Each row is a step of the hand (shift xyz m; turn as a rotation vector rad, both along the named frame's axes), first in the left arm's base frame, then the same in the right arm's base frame.
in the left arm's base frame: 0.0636 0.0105 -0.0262 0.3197 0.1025 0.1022
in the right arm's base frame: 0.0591 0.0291 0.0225 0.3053 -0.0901 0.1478
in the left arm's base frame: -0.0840 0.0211 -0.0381 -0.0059 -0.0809 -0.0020
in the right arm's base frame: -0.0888 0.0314 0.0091 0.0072 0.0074 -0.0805
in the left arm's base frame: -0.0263 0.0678 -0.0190 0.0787 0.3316 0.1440
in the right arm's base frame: -0.0382 0.0125 0.0635 0.0339 -0.1625 0.3307
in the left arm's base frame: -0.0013 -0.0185 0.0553 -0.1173 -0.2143 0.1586
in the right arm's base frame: 0.0056 -0.0538 -0.0218 -0.0696 -0.1495 -0.2401
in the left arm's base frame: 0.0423 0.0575 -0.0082 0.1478 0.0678 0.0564
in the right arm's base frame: 0.0317 0.0066 0.0641 0.1385 -0.0522 0.0879
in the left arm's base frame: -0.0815 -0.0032 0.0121 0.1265 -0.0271 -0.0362
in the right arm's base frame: -0.0789 -0.0167 -0.0174 0.1264 0.0455 -0.0034
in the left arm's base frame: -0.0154 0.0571 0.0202 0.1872 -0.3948 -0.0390
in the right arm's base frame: -0.0230 -0.0251 0.0524 0.2454 0.0782 -0.3551
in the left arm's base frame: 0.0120 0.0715 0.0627 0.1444 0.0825 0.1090
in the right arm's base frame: 0.0046 -0.0668 0.0685 0.1364 -0.1059 0.0986
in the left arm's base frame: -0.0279 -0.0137 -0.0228 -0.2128 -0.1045 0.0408
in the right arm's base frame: -0.0268 0.0220 -0.0167 -0.1897 -0.0458 -0.1407
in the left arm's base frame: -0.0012 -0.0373 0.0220 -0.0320 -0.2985 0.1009
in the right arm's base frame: 0.0064 -0.0193 -0.0382 0.0239 -0.0810 -0.3052
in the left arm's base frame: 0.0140 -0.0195 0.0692 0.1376 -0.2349 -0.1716
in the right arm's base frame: 0.0218 -0.0667 -0.0211 0.1614 0.1958 -0.1979
